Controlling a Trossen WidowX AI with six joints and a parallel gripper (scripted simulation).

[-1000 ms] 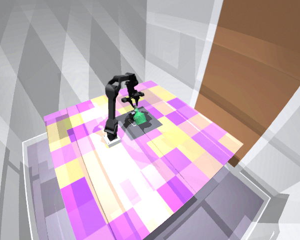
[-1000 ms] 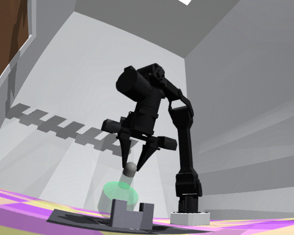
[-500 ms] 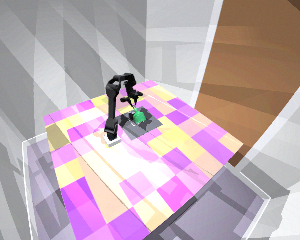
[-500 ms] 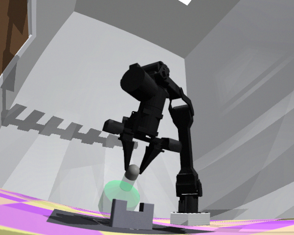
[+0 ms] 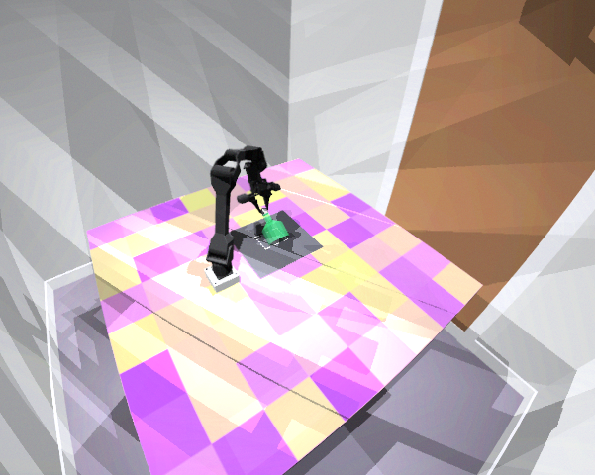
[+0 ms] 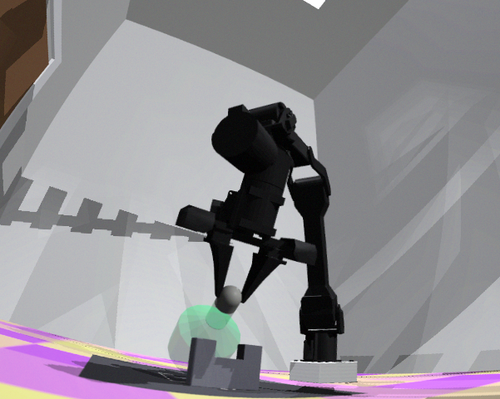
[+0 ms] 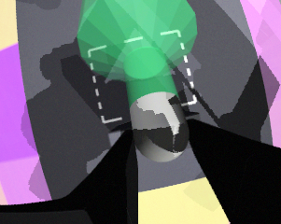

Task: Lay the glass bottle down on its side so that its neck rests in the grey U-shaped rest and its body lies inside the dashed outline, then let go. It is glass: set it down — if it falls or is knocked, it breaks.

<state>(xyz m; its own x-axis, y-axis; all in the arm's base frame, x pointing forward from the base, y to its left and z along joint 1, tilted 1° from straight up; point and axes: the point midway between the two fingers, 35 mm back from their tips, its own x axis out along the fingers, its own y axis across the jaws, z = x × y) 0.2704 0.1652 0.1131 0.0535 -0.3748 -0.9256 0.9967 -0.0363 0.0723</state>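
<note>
The green glass bottle is 4 cm to the right of my gripper tip and 2 cm below it. From my gripper tip the other things lie so: dark grey mat 7 cm to the right, 12 cm below.
</note>
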